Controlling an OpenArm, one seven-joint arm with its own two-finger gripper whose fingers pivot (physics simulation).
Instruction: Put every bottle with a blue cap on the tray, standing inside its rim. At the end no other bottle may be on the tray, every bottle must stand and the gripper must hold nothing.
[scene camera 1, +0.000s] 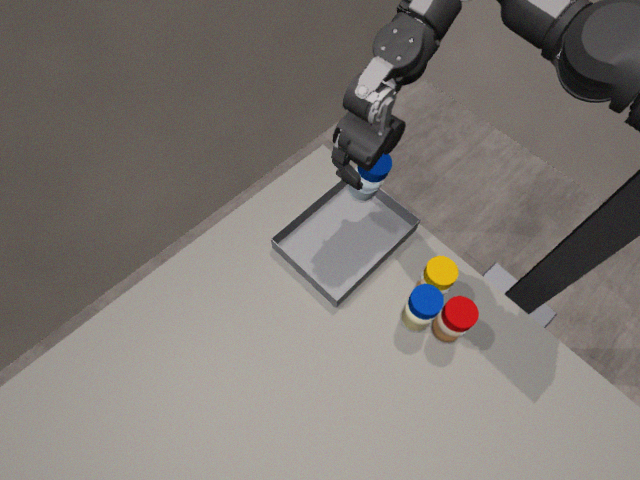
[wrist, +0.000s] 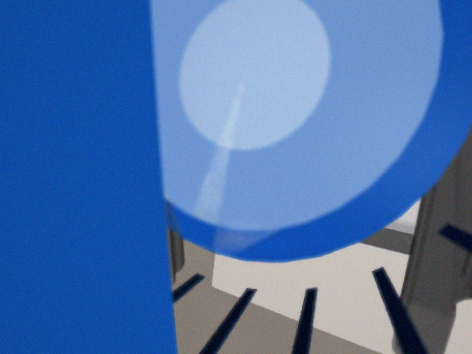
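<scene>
My gripper (scene camera 1: 361, 176) (wrist: 300, 245) is shut on a blue-capped bottle with a pale, clear body (scene camera 1: 367, 187). Its blue cap (scene camera 1: 376, 166) (wrist: 300, 190) fills much of the wrist view. The bottle looks roughly upright, at the back corner of the grey tray (scene camera 1: 305, 274); its height above the tray is hard to tell. The second blue-capped bottle (scene camera 1: 424, 303) stands on the table, right of the tray. A yellow-capped bottle (scene camera 1: 440, 272) stands just behind it, and a red-capped bottle (scene camera 1: 459, 316) stands close at its right.
The tray lies on the pale table (scene camera 1: 206, 361) near its back edge and holds no standing bottle on its visible floor. The three bottles form a tight group near the table's right edge. A dark post (scene camera 1: 578, 253) rises beyond that edge.
</scene>
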